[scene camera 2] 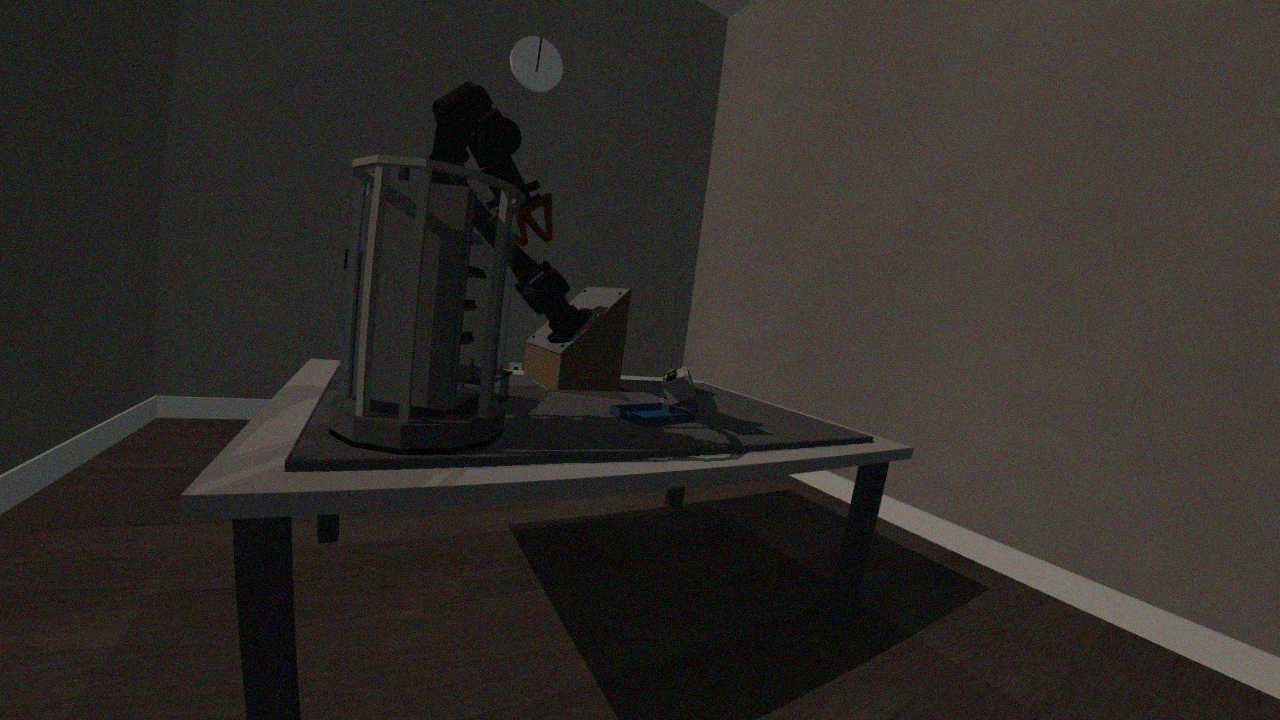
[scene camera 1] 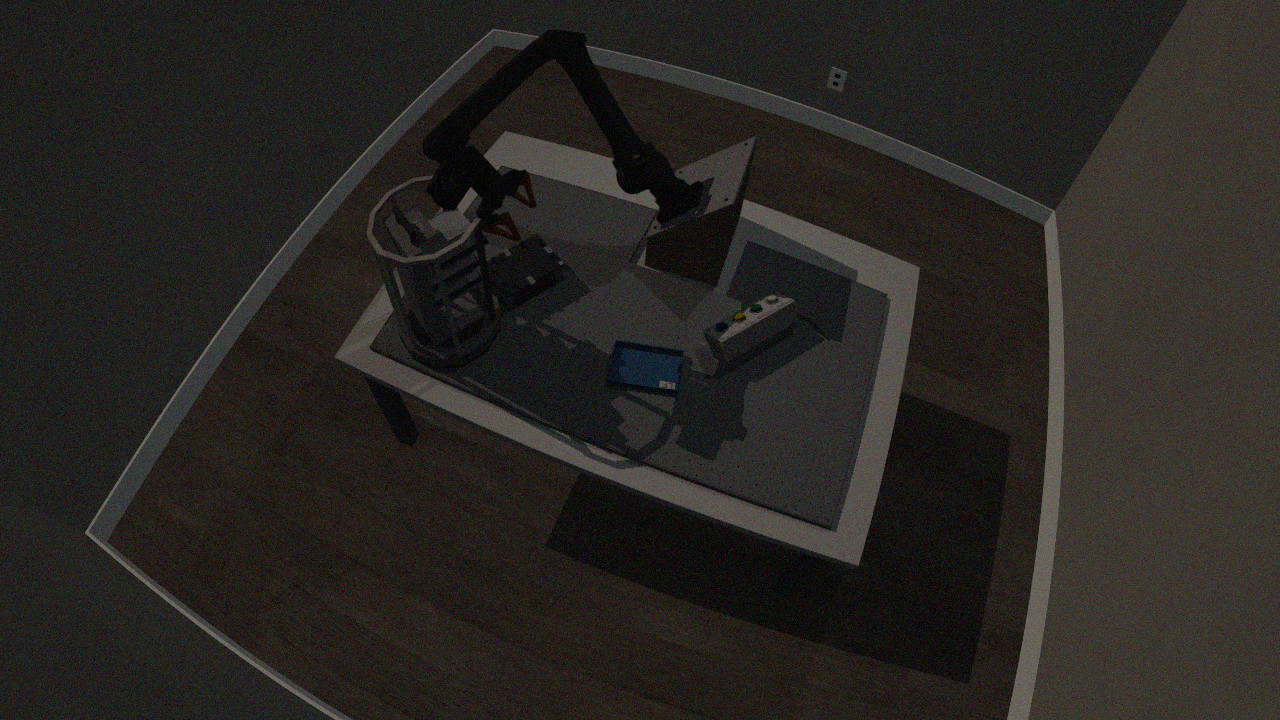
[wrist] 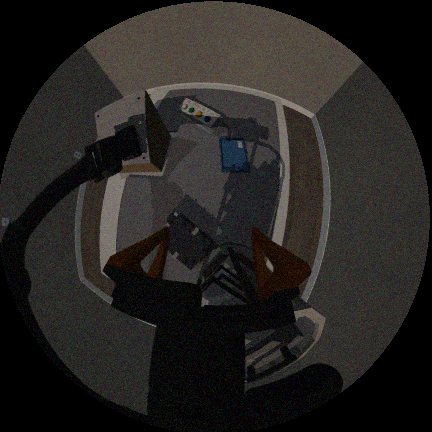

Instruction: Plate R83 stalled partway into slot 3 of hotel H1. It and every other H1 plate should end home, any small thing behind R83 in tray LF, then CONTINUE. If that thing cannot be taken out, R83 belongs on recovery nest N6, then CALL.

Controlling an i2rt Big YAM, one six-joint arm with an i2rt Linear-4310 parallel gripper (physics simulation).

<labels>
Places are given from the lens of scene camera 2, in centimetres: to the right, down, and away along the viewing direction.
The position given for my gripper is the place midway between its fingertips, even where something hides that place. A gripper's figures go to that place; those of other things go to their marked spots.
my gripper (scene camera 2: pixel 536 242): -19, -21, 82
blue tray (scene camera 2: pixel 621 410): -4, 10, 93
</labels>
